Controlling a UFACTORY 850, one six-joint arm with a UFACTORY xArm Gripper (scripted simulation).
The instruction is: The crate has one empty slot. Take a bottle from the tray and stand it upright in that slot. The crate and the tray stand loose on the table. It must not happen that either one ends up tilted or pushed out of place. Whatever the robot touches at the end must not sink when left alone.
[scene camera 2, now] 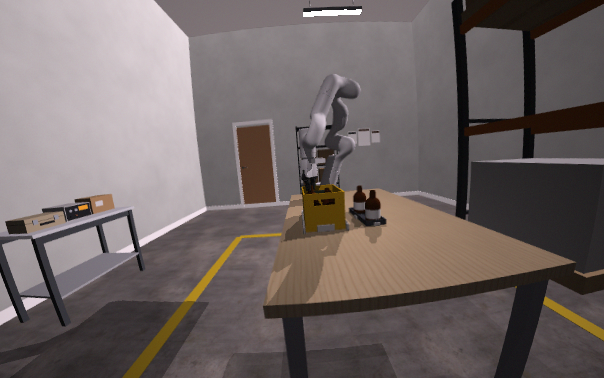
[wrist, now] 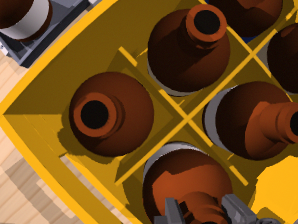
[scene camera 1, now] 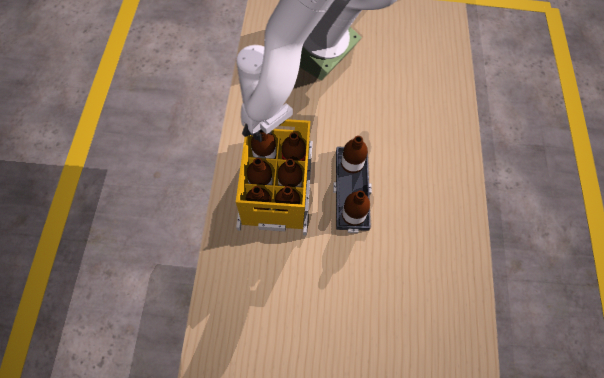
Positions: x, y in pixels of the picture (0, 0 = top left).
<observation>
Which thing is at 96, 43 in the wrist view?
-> A yellow crate.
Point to a yellow crate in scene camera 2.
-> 324, 214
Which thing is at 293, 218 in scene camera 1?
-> A yellow crate.
</observation>
